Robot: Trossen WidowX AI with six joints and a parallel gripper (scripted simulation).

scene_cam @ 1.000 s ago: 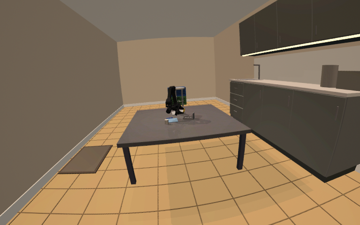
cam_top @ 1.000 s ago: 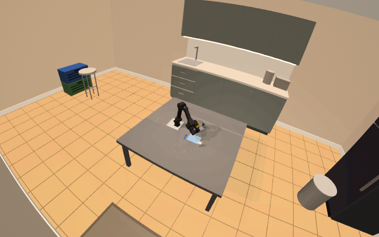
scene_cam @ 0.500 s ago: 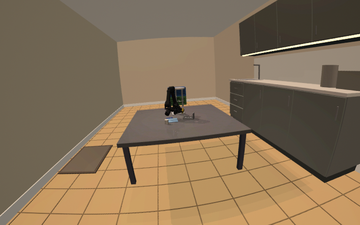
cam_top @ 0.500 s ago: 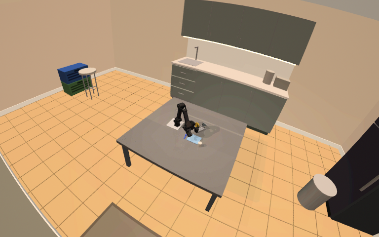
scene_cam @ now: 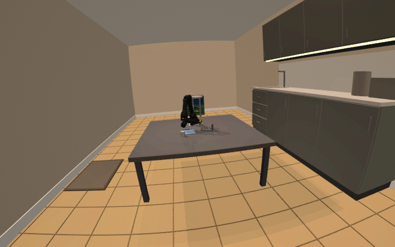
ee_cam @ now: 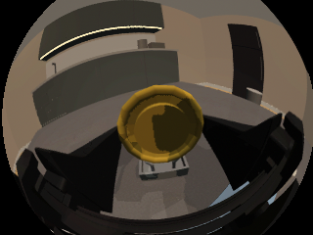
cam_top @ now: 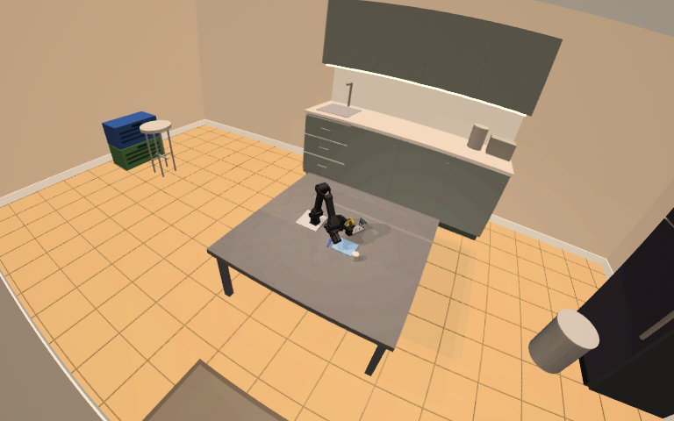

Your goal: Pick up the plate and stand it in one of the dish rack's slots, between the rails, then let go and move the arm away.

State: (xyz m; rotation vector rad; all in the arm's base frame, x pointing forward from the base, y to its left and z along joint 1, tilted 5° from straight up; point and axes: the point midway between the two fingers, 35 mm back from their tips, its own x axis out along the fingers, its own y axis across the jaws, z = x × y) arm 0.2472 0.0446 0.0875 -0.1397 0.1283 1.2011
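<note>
Right now the grey dish rack is 2 cm ahead of my gripper tip, 6 cm to the left of it and 8 cm below it. Round my gripper tip: orange plate: 1 cm to the right; blue utensil: 6 cm behind, 17 cm to the right, 10 cm below; beige cup: 16 cm ahead, 21 cm to the right, 8 cm below.
</note>
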